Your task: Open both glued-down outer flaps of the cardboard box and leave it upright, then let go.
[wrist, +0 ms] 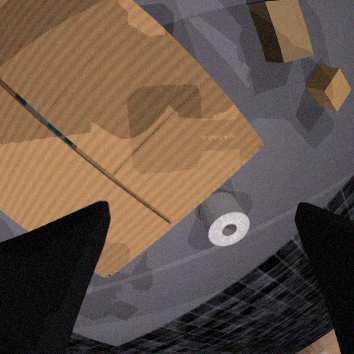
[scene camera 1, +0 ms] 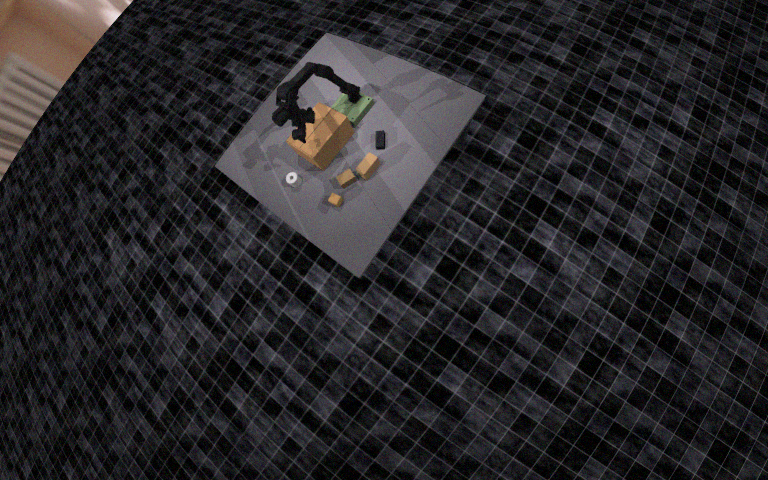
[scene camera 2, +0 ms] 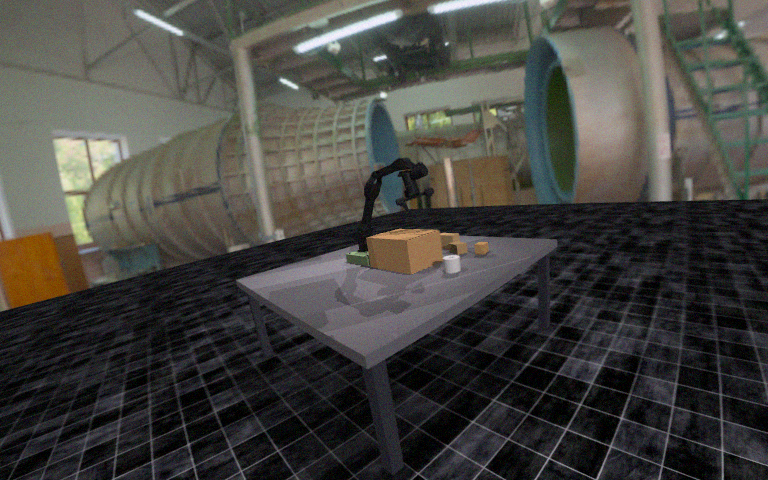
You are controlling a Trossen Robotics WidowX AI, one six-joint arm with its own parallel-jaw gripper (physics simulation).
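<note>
The cardboard box stands upright on the table. In the wrist view the box top fills the upper left. Its two outer flaps lie flat and closed, meeting at a long, narrow seam; bits of teal show along part of it. A thinner line crosses one flap from the seam. My gripper is open and empty, above the box near its end by the white roll. In the wrist view the left fingertip overlaps the box top and the right one is beyond the box.
A white roll stands beside the box end. Three small cardboard-coloured blocks lie along another side. A small black block lies farther along. A green plate is at the arm's base.
</note>
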